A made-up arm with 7 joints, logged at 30 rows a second.
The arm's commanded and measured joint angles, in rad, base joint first. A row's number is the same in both.
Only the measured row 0 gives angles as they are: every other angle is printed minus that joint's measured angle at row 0.
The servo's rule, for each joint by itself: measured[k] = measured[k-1] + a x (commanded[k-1-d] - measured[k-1]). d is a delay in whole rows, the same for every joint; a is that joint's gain. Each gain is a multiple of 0.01, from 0.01 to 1. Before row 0 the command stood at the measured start. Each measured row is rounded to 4 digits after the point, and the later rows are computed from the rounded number. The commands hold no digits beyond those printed.
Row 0, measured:
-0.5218 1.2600 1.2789 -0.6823 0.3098 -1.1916 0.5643
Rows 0 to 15, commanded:
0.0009 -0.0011 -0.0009 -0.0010 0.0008 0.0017 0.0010
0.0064 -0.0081 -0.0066 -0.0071 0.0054 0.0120 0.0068
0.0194 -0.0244 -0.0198 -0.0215 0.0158 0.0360 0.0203
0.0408 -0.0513 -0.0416 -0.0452 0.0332 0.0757 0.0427
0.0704 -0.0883 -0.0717 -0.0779 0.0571 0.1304 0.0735
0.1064 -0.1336 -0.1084 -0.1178 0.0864 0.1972 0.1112
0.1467 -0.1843 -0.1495 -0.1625 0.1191 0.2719 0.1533
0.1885 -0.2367 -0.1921 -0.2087 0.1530 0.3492 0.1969
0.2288 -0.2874 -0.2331 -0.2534 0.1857 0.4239 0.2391
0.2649 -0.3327 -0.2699 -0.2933 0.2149 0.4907 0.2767
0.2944 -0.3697 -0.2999 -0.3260 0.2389 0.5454 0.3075
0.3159 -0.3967 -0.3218 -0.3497 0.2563 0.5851 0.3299
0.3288 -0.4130 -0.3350 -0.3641 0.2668 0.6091 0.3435
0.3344 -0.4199 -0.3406 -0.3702 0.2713 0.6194 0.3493
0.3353 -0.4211 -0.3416 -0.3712 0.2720 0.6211 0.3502
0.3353 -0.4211 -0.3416 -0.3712 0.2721 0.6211 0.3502
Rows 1 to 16, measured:
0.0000 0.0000 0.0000 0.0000 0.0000 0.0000 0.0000
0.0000 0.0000 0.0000 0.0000 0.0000 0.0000 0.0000
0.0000 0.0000 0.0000 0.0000 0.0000 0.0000 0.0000
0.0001 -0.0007 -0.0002 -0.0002 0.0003 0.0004 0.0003
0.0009 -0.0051 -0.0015 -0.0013 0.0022 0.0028 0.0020
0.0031 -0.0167 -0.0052 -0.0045 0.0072 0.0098 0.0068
0.0076 -0.0375 -0.0125 -0.0110 0.0168 0.0236 0.0161
0.0151 -0.0680 -0.0243 -0.0217 0.0317 0.0460 0.0310
0.0261 -0.1074 -0.0411 -0.0371 0.0519 0.0778 0.0519
0.0406 -0.1535 -0.0628 -0.0572 0.0768 0.1186 0.0783
0.0583 -0.2034 -0.0887 -0.0814 0.1050 0.1670 0.1091
0.0788 -0.2538 -0.1176 -0.1089 0.1349 0.2209 0.1429
0.1011 -0.3011 -0.1481 -0.1384 0.1645 0.2776 0.1777
0.1243 -0.3423 -0.1785 -0.1684 0.1920 0.3338 0.2114
0.1473 -0.3749 -0.2072 -0.1974 0.2158 0.3866 0.2422
0.1691 -0.3978 -0.2328 -0.2241 0.2347 0.4333 0.2685
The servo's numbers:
d 3
a 0.12 0.60 0.20 0.16 0.37 0.21 0.26

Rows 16 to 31, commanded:
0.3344 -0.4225 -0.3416 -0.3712 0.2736 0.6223 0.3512
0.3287 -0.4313 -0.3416 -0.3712 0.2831 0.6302 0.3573
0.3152 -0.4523 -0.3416 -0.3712 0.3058 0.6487 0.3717
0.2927 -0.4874 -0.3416 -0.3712 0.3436 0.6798 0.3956
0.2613 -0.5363 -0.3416 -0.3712 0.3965 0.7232 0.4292
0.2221 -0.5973 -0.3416 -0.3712 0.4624 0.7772 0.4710
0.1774 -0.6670 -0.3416 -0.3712 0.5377 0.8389 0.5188
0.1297 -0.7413 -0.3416 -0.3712 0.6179 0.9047 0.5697
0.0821 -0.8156 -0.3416 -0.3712 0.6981 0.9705 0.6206
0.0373 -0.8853 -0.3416 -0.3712 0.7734 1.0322 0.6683
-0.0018 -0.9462 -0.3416 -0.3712 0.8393 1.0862 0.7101
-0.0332 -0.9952 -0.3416 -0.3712 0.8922 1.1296 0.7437
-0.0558 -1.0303 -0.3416 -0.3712 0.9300 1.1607 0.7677
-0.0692 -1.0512 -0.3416 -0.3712 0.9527 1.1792 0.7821
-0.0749 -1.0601 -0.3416 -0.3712 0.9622 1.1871 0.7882
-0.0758 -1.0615 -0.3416 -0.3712 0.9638 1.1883 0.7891
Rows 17 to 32, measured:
0.1889 -0.4111 -0.2544 -0.2475 0.2482 0.4724 0.2895
0.2065 -0.4171 -0.2718 -0.2673 0.2570 0.5036 0.3053
0.2220 -0.4195 -0.2858 -0.2839 0.2626 0.5283 0.3170
0.2355 -0.4213 -0.2970 -0.2979 0.2667 0.5480 0.3259
0.2467 -0.4273 -0.3059 -0.3096 0.2728 0.5653 0.3341
0.2549 -0.4423 -0.3130 -0.3195 0.2850 0.5828 0.3439
0.2594 -0.4694 -0.3187 -0.3278 0.3067 0.6032 0.3573
0.2596 -0.5095 -0.3233 -0.3347 0.3399 0.6284 0.3760
0.2551 -0.5622 -0.3270 -0.3405 0.3852 0.6596 0.4007
0.2458 -0.6251 -0.3299 -0.3454 0.4416 0.6973 0.4314
0.2319 -0.6948 -0.3322 -0.3495 0.5068 0.7409 0.4674
0.2139 -0.7673 -0.3341 -0.3530 0.5776 0.7891 0.5072
0.1927 -0.8381 -0.3356 -0.3559 0.6500 0.8402 0.5491
0.1694 -0.9030 -0.3368 -0.3583 0.7200 0.8919 0.5910
0.1451 -0.9583 -0.3378 -0.3604 0.7837 0.9418 0.6307
0.1210 -1.0015 -0.3386 -0.3621 0.8378 0.9878 0.6663

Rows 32 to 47, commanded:
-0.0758 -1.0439 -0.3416 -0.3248 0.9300 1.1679 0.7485
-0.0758 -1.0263 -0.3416 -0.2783 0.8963 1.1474 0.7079
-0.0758 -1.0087 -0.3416 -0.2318 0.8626 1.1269 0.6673
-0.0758 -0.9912 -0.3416 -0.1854 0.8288 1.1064 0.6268
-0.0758 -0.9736 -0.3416 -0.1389 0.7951 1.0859 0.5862
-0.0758 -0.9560 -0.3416 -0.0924 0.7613 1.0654 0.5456
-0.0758 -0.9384 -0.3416 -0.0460 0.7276 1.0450 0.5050
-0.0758 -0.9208 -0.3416 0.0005 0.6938 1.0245 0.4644
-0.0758 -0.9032 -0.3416 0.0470 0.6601 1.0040 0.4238
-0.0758 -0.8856 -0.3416 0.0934 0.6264 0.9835 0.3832
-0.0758 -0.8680 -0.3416 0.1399 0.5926 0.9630 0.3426
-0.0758 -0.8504 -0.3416 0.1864 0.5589 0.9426 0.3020
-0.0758 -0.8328 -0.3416 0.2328 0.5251 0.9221 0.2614
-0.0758 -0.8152 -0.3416 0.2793 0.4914 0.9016 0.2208
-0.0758 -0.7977 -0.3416 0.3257 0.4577 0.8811 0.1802
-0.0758 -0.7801 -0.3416 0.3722 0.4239 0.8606 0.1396
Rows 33 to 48, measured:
0.0982 -1.0313 -0.3392 -0.3636 0.8803 1.0280 0.6964
0.0774 -1.0486 -0.3397 -0.3648 0.9106 1.0614 0.7203
0.0590 -1.0563 -0.3401 -0.3658 0.9303 1.0880 0.7382
0.0428 -1.0489 -0.3404 -0.3592 0.9302 1.1048 0.7409
0.0286 -1.0353 -0.3406 -0.3463 0.9177 1.1137 0.7323
0.0161 -1.0193 -0.3408 -0.3280 0.8973 1.1165 0.7154
0.0051 -1.0024 -0.3410 -0.3052 0.8720 1.1144 0.6924
-0.0046 -0.9851 -0.3411 -0.2786 0.8435 1.1084 0.6648
-0.0131 -0.9676 -0.3412 -0.2488 0.8131 1.0994 0.6338
-0.0206 -0.9501 -0.3413 -0.2164 0.7815 1.0880 0.6003
-0.0272 -0.9325 -0.3414 -0.1817 0.7491 1.0747 0.5650
-0.0330 -0.9149 -0.3414 -0.1451 0.7162 1.0599 0.5283
-0.0381 -0.8973 -0.3414 -0.1069 0.6830 1.0439 0.4906
-0.0426 -0.8797 -0.3414 -0.0674 0.6496 1.0269 0.4521
-0.0466 -0.8621 -0.3414 -0.0268 0.6160 1.0092 0.4131
-0.0501 -0.8445 -0.3414 0.0147 0.5824 0.9909 0.3737

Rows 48 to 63, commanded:
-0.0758 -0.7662 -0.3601 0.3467 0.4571 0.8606 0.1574
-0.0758 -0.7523 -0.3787 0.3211 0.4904 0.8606 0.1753
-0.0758 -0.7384 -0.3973 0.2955 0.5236 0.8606 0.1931
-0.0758 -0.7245 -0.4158 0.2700 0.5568 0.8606 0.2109
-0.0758 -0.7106 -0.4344 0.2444 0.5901 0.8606 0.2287
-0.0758 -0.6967 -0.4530 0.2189 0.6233 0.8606 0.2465
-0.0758 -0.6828 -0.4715 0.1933 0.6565 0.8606 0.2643
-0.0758 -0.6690 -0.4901 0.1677 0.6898 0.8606 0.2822
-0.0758 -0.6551 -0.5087 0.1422 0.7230 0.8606 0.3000
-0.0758 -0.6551 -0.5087 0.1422 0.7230 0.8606 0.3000
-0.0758 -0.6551 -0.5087 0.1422 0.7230 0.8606 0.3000
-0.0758 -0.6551 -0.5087 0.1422 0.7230 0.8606 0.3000
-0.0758 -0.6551 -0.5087 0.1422 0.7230 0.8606 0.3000
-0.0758 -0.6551 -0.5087 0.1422 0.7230 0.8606 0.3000
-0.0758 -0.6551 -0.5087 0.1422 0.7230 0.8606 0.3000
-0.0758 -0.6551 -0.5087 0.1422 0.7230 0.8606 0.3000
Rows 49 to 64, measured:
-0.0532 -0.8269 -0.3414 0.0570 0.5487 0.9721 0.3339
-0.0559 -0.8094 -0.3414 0.1000 0.5150 0.9530 0.2939
-0.0583 -0.7918 -0.3414 0.1436 0.4813 0.9336 0.2538
-0.0604 -0.7764 -0.3451 0.1761 0.4723 0.9183 0.2287
-0.0622 -0.7619 -0.3518 0.1993 0.4790 0.9062 0.2148
-0.0638 -0.7478 -0.3609 0.2147 0.4955 0.8966 0.2092
-0.0652 -0.7338 -0.3719 0.2235 0.5182 0.8890 0.2096
-0.0665 -0.7199 -0.3844 0.2268 0.5448 0.8830 0.2146
-0.0676 -0.7060 -0.3981 0.2255 0.5738 0.8783 0.2229
-0.0686 -0.6921 -0.4128 0.2203 0.6044 0.8746 0.2337
-0.0695 -0.6782 -0.4283 0.2119 0.6360 0.8717 0.2463
-0.0703 -0.6643 -0.4444 0.2007 0.6682 0.8694 0.2603
-0.0710 -0.6588 -0.4573 0.1913 0.6885 0.8676 0.2706
-0.0716 -0.6566 -0.4676 0.1834 0.7013 0.8661 0.2782
-0.0721 -0.6557 -0.4758 0.1768 0.7093 0.8649 0.2839
-0.0725 -0.6553 -0.4824 0.1713 0.7144 0.8640 0.2881

